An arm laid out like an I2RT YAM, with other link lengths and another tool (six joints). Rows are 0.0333 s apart.
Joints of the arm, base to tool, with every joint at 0 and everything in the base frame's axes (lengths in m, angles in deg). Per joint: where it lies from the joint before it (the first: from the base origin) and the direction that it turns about. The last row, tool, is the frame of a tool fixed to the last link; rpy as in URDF.
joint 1: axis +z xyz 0 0 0.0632
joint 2: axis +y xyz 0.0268 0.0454 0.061
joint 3: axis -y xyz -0.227 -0.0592 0
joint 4: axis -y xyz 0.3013 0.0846 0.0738
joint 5: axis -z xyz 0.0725 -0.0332 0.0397
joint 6: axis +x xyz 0.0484 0 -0.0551
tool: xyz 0.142 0.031 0.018 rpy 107.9 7.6 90
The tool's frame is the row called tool.
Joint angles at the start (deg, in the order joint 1, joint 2, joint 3, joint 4, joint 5, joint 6): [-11.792 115.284 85.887 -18.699 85.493 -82.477]
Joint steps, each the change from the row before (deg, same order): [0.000 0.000 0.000 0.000 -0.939 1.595]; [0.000 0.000 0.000 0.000 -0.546 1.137]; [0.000 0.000 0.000 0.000 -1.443 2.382]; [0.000 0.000 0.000 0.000 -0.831 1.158]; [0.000 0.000 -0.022 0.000 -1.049 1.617]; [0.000 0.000 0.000 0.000 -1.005 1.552]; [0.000 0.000 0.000 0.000 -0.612 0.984]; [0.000 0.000 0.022 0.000 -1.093 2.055]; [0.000 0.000 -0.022 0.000 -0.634 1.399]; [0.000 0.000 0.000 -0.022 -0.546 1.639]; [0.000 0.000 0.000 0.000 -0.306 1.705]
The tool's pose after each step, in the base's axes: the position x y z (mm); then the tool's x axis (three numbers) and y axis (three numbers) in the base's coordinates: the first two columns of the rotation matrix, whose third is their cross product. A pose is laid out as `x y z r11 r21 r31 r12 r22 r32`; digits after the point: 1 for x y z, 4 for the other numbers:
425.5 -241.8 132.8 -0.7105 0.1509 -0.6873 0.6125 -0.3482 -0.7097
427.4 -241.8 131.4 -0.6967 0.1504 -0.7015 0.6290 -0.3422 -0.6981
432.2 -241.5 127.7 -0.6665 0.1507 -0.7301 0.6642 -0.3247 -0.6734
434.8 -241.2 125.7 -0.6513 0.1518 -0.7435 0.6814 -0.3140 -0.6611
438.2 -240.8 123.0 -0.6299 0.1540 -0.7613 0.7040 -0.3009 -0.6433
441.4 -240.3 120.6 -0.6085 0.1568 -0.7779 0.7251 -0.2884 -0.6254
443.5 -240.0 119.1 -0.5947 0.1590 -0.7880 0.7379 -0.2810 -0.6136
447.3 -239.4 116.7 -0.5651 0.1637 -0.8086 0.7632 -0.2686 -0.5877
449.6 -238.9 115.1 -0.5450 0.1672 -0.8216 0.7788 -0.2621 -0.5699
451.8 -238.6 113.9 -0.5210 0.1709 -0.8363 0.7956 -0.2577 -0.5483
453.6 -238.4 113.3 -0.4953 0.1738 -0.8511 0.8113 -0.2576 -0.5248

